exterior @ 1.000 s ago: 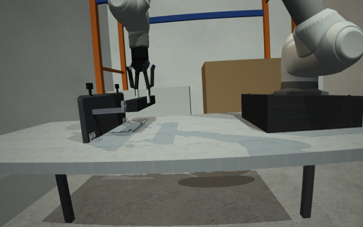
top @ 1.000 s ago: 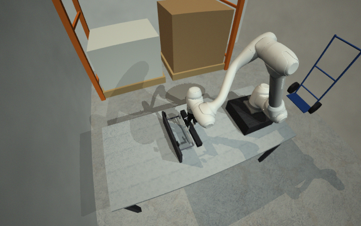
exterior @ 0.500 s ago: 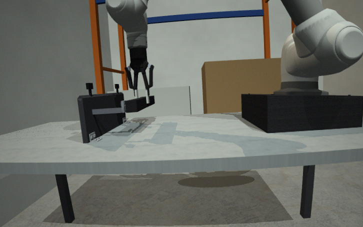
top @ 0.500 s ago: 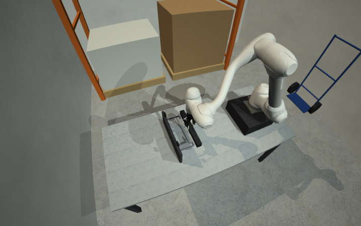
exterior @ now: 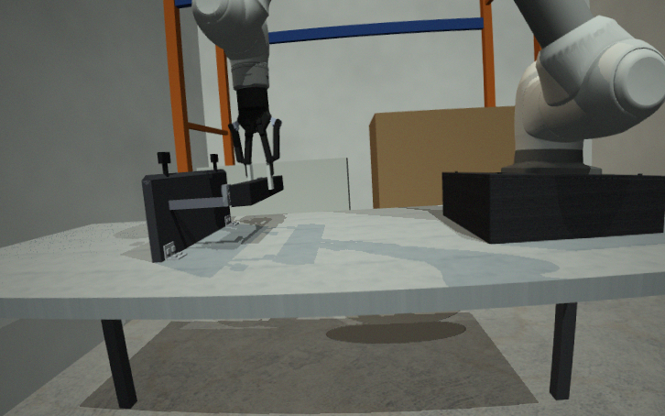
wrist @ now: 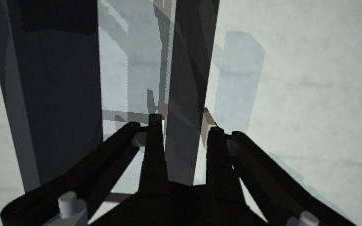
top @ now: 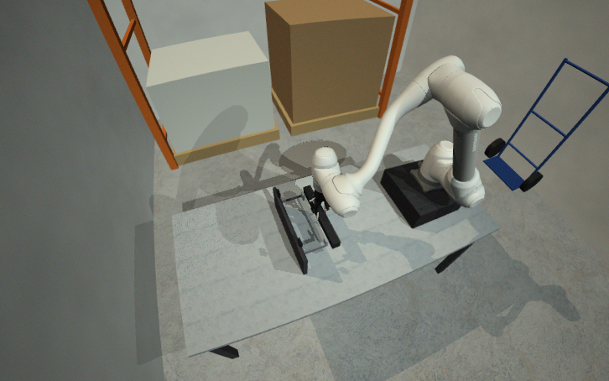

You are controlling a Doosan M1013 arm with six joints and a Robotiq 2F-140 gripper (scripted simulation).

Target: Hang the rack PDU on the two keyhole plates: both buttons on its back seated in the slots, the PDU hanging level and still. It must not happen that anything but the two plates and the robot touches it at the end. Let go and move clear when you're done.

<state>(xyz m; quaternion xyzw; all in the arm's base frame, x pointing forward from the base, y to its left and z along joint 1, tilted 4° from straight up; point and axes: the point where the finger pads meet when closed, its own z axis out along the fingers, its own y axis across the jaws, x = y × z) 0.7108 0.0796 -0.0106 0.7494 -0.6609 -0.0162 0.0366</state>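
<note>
Now: hand 3 cm above the rack PDU and 2 cm short of it. Also, from my hand: mounting board (17 cm ahead, 7 cm below, 2 cm to the left).
</note>
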